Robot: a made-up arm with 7 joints.
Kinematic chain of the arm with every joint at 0, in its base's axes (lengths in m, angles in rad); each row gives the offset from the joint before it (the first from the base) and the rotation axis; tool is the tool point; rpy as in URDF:
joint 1: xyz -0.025 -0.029 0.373 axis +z
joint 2: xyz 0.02 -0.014 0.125 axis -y
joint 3: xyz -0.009 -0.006 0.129 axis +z
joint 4: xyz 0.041 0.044 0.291 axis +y
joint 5: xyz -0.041 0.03 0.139 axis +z
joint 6: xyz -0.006 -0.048 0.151 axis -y
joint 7: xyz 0 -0.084 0.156 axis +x
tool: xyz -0.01 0.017 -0.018 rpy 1.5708 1.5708 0
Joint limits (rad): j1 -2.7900..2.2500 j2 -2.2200..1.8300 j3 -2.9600..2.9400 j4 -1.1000..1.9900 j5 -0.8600..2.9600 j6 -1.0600..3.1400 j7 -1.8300..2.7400
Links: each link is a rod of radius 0.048 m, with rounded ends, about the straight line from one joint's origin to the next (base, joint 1, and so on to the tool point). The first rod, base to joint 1, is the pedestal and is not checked.
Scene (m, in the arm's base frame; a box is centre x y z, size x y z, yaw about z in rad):
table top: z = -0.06
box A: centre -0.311 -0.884 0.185 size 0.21 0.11 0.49 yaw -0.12
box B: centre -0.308 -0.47 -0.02 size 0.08 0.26 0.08 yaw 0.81
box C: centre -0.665 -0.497 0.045 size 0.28 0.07 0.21 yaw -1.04
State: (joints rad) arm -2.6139 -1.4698 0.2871 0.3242 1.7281 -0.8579 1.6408
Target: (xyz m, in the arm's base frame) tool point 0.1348 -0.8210 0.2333
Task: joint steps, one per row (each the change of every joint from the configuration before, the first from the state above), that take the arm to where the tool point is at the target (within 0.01 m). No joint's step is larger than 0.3 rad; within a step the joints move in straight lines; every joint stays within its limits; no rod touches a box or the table.
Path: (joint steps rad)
1: 0.0919 -0.1174 0.1332 0.2079 0.0091 0.1115 -0.0707
2: 0.0919 -0.1173 0.1332 0.2079 0.0091 0.1115 -0.0708
3: 0.0919 -0.1174 0.1332 0.2079 0.0091 0.1115 -0.0707
4: 0.2042 0.0390 -0.0981 -0.1587 0.0033 -0.1038 0.0840
5: 0.2043 0.0389 -0.0981 -0.1588 0.0033 -0.1039 0.0839
6: 0.2042 0.0390 -0.0981 -0.1588 0.0033 -0.1038 0.0839

